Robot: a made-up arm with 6 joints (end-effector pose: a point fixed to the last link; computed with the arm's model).
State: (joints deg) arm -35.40 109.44 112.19 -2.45 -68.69 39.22
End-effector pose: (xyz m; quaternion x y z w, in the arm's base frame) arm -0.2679 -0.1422 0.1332 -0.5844 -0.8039 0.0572 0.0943
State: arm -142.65 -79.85 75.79 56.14 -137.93 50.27
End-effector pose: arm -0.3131 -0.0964 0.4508 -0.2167 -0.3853 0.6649 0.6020
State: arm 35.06 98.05 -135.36 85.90 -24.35 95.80
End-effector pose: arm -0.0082 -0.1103 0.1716 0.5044 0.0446 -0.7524 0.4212
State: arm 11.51 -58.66 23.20 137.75 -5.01 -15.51
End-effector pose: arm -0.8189 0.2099 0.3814 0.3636 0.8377 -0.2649 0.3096
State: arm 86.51 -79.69 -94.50 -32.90 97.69 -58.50
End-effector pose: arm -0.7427 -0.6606 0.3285 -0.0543 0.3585 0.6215 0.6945
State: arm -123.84 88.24 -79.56 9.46 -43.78 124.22
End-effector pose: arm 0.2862 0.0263 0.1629 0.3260 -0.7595 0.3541 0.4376
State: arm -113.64 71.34 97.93 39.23 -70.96 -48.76
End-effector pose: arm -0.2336 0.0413 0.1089 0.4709 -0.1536 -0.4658 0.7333
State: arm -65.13 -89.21 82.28 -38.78 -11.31 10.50
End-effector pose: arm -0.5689 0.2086 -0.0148 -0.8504 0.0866 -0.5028 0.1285
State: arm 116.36 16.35 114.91 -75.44 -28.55 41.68
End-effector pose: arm -0.5893 0.0517 0.0352 -0.1060 -0.3869 -0.2853 0.8705
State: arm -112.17 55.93 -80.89 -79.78 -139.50 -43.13
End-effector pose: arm -0.2649 0.7560 0.8025 -0.9505 -0.2043 0.2276 0.0545
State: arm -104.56 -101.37 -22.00 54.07 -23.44 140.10
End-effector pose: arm -0.6864 -0.0983 -0.1231 0.4135 0.5399 -0.5328 0.5037
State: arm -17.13 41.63 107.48 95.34 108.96 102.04
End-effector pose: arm -0.2146 -0.7674 -0.1068 0.2698 0.5145 -0.2719 0.7672
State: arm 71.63 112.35 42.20 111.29 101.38 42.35
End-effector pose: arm -0.1975 0.1550 -0.2794 0.3889 0.5827 0.3609 0.6155
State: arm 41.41 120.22 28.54 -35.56 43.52 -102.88
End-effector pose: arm -0.1740 0.2404 0.1605 -0.8902 0.3631 -0.2372 0.1396
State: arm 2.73 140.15 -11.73 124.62 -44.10 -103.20
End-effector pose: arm 0.1929 0.2797 0.1408 0.0456 -0.2533 -0.9657 0.0330
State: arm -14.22 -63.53 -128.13 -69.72 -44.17 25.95
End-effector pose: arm -0.9653 0.1698 -0.0210 0.5760 -0.3471 -0.6472 0.3591
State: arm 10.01 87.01 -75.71 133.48 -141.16 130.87
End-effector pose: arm -0.4067 -0.0401 0.5268 -0.7459 -0.5082 0.3560 0.2421
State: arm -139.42 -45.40 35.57 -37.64 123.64 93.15
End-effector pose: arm -0.2232 -0.3810 0.0956 -0.5615 0.5332 -0.1583 0.6126
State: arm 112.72 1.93 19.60 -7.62 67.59 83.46
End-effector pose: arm -0.3991 0.1811 0.2547 0.7342 0.0555 0.6542 0.1730
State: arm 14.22 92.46 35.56 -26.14 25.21 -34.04
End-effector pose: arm 0.0114 0.0277 0.0725 0.3649 -0.4486 0.6717 0.4630
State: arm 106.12 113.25 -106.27 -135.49 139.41 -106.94
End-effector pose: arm 0.4754 -0.6810 -0.1137 -0.0135 -0.6822 0.3433 0.6454
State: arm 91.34 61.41 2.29 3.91 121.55 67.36
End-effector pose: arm -0.6078 -0.0543 0.2510 -0.4240 -0.0093 -0.8679 0.2588
